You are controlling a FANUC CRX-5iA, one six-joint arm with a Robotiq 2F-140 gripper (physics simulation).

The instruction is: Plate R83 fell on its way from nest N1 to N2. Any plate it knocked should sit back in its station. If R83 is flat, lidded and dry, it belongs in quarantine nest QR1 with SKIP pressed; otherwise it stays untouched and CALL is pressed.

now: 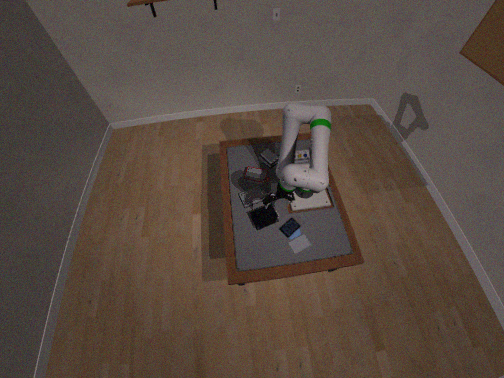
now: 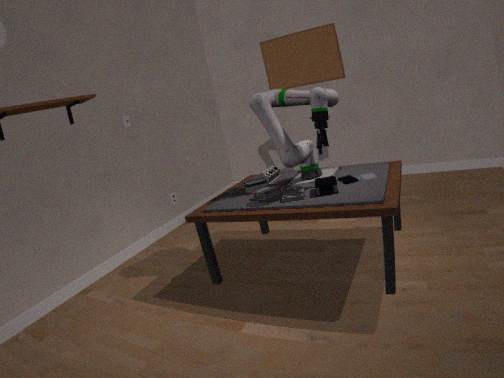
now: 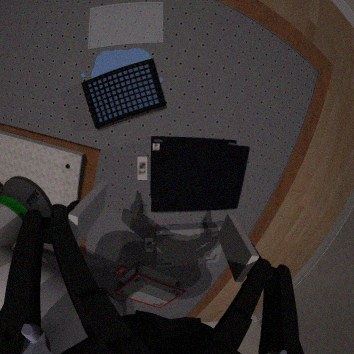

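Seen in the pictures: gripper, between the fingertips: (image 1: 275,205) (image 2: 324,159) (image 3: 165,211); arm's base, origin of its link: (image 1: 304,190) (image 2: 311,176) (image 3: 26,204).
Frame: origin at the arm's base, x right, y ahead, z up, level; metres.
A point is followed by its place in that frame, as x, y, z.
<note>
A black many-welled plate (image 1: 290,227) {-0.258, 0.211, 0.014} (image 2: 349,179) {-0.266, 0.236, 0.013} (image 3: 124,93) {-0.253, 0.216, 0.007} lies askew on the mat, partly over a blue puddle (image 1: 297,234) {-0.315, 0.179, 0.001} (image 3: 120,60) {-0.310, 0.197, 0.001}. A clear lid (image 1: 300,244) {-0.387, 0.187, 0.008} (image 2: 369,176) {-0.387, 0.204, 0.008} (image 3: 126,25) {-0.375, 0.194, 0.008} lies apart, beyond the puddle. A black block-like plate or stack (image 1: 263,217) {-0.153, 0.374, 0.057} (image 2: 326,185) {-0.152, 0.441, 0.053} (image 3: 197,175) {-0.145, 0.354, 0.056} stands at the N1 station; its seating is hard to judge. The grey N2 nest (image 3: 187,230) {-0.007, 0.377, 0.023} is in shadow, with no plate visible on it. The red-outlined nest (image 1: 255,173) {0.224, 0.323, 0.040} (image 3: 150,291) {0.208, 0.322, 0.040} lies beyond N2. My gripper (image 1: 280,197) {-0.141, 0.291, 0.165} (image 2: 322,149) {-0.141, 0.291, 0.165} (image 3: 165,211) {-0.141, 0.291, 0.165} is open and empty, high above the nests.
A panel with coloured buttons (image 1: 302,155) {0.276, -0.072, 0.072} (image 2: 271,171) {0.279, -0.017, 0.069} stands near the table's back; its labels are unreadable. A grey device (image 1: 269,157) (image 2: 255,183) is beside it. The arm's base stands on a white, wood-edged board (image 1: 315,202) {-0.126, -0.038, 0.008} (image 3: 40,162) {-0.112, 0.059, 0.007}. A wooden rim (image 1: 295,268) {-0.522, 0.269, -0.012} borders the table.
</note>
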